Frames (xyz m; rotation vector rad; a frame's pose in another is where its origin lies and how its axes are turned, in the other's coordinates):
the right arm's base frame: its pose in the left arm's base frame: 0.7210 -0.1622 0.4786 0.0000 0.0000 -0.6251
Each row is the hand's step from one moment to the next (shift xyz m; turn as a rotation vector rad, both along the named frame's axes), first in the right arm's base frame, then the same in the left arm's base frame.
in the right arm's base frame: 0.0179 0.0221 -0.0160 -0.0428 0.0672 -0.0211
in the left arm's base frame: 0.0274 0.0074 -0.0160 0.0046 0.0795 -0.0211
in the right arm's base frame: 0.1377 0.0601 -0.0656 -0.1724 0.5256 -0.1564
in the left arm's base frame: 0.1468 -0.0318 -0.0656 0.1678 0.5271 -0.1564
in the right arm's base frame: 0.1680 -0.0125 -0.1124 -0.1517 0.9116 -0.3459
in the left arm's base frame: 0.1289 -0.1084 -0.1124 0.4104 0.8280 -0.3459
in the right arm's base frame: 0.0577 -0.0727 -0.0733 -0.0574 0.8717 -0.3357
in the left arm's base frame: 0.0042 -0.0927 -0.0733 0.4636 0.7405 -0.3357
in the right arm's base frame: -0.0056 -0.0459 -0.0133 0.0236 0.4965 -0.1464
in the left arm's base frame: -0.0314 -0.0339 -0.0133 0.3097 0.3888 -0.1464
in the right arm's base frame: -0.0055 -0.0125 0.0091 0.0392 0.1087 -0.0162
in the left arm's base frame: -0.0118 -0.0069 0.0091 0.0954 0.0652 -0.0162
